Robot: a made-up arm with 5 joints.
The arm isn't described. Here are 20 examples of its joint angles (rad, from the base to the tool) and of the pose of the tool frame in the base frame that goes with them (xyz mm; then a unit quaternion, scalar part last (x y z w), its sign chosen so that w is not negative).
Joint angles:
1: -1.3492 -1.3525 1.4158 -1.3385 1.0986
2: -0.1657 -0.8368 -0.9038 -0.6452 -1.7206
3: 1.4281 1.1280 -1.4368 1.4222 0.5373
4: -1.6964 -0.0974 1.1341 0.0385 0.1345
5: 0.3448 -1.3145 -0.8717 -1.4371 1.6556
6: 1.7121 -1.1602 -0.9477 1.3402 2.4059
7: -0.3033 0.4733 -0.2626 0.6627 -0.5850
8: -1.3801 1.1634 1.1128 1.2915 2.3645
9: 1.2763 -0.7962 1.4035 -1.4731 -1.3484
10: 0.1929 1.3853 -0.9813 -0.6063 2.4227
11: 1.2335 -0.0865 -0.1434 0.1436 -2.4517
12: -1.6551 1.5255 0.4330 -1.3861 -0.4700
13: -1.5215 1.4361 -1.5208 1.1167 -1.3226
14: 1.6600 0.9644 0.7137 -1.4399 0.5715
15: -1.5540 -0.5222 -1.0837 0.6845 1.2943
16: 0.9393 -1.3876 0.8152 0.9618 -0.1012
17: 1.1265 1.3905 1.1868 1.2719 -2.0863
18: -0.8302 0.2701 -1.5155 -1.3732 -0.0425
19: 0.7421 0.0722 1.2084 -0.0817 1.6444
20: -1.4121 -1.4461 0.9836 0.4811 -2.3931
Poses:
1: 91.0 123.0 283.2 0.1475 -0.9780 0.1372 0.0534
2: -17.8 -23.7 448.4 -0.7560 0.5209 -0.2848 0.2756
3: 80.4 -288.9 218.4 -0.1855 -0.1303 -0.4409 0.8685
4: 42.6 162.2 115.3 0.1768 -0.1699 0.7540 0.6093
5: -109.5 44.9 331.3 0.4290 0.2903 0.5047 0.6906
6: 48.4 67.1 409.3 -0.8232 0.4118 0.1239 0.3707
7: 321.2 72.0 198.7 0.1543 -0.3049 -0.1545 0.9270
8: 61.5 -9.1 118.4 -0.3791 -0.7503 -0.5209 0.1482
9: 85.0 -153.4 233.0 0.0566 -0.9368 -0.3358 0.0801
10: 361.8 -72.9 151.4 -0.7431 -0.2196 0.5606 0.2920
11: 122.8 -241.1 327.1 -0.4362 0.5940 0.6465 0.1973
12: 52.5 124.5 15.2 0.4238 -0.2227 0.4725 0.7400
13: 77.9 301.8 162.2 0.2641 -0.0330 0.0723 0.9612
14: 24.2 -165.1 70.5 -0.5484 -0.2851 -0.4233 0.6624
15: 63.7 41.4 468.4 0.1456 -0.9365 0.3144 0.0543
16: 120.3 -115.1 298.3 -0.2142 -0.5141 -0.4303 0.7104
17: 28.0 20.4 143.1 0.4388 -0.7953 0.4176 0.0251
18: 116.3 53.6 439.6 -0.3849 0.7756 0.1807 0.4665
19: 144.9 -102.4 93.6 -0.1701 -0.0723 0.4068 0.8946
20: 85.6 140.5 298.8 0.6565 0.2442 -0.3514 0.6211
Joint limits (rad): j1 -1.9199..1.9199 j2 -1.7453..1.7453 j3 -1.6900..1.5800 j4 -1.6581..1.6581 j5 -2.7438..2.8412
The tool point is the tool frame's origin. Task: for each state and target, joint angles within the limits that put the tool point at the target. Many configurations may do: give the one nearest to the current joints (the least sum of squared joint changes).
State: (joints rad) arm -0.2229 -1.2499 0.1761 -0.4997 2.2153
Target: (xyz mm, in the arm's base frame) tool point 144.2 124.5 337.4
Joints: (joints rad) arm -1.0054 -1.1219 0.8138 -0.4051 2.2153
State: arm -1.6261 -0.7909 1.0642 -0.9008 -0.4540
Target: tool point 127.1 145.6 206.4
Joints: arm -1.1623 -0.8525 1.4966 -1.0426 -0.4540
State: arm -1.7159 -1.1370 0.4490 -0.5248 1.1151
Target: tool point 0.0 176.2 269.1
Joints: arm -1.9180 -0.9661 1.0762 -0.4256 1.1151
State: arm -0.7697 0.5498 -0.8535 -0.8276 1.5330
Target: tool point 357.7 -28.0 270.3
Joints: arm 0.0521 0.8097 -0.7550 -0.7070 1.5330
